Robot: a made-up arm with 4 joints.
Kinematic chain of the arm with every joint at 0, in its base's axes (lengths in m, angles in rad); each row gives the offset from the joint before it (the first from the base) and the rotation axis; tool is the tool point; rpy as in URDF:
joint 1: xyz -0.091 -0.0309 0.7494 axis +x
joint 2: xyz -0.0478 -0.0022 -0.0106 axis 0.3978 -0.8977 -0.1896
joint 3: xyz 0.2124 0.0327 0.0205 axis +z
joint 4: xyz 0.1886 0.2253 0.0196 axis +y
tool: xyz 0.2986 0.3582 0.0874 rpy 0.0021 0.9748 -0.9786
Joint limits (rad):
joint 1: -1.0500..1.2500
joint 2: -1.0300..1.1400
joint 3: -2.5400..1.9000
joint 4: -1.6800..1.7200
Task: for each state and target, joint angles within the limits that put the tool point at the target. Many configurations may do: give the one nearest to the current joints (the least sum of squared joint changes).
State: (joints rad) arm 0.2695 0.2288 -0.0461 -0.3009
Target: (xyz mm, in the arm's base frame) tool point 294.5 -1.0 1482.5
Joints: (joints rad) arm 0.8162 0.2370 0.0025 -0.9734
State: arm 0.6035 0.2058 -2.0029 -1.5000
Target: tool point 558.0 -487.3 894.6
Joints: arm 0.6168 0.0915 -1.8762 -1.4977
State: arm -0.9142 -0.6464 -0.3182 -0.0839
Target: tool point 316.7 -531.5 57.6
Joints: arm -1.0500 -0.8607 -0.3884 0.6972
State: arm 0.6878 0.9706 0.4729 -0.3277
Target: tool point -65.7 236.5 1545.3
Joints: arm 0.4109 0.9106 0.5186 -0.2660
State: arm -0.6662 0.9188 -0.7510 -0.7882
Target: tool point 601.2 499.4 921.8
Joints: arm -0.8755 0.2558 -0.6696 -0.8480
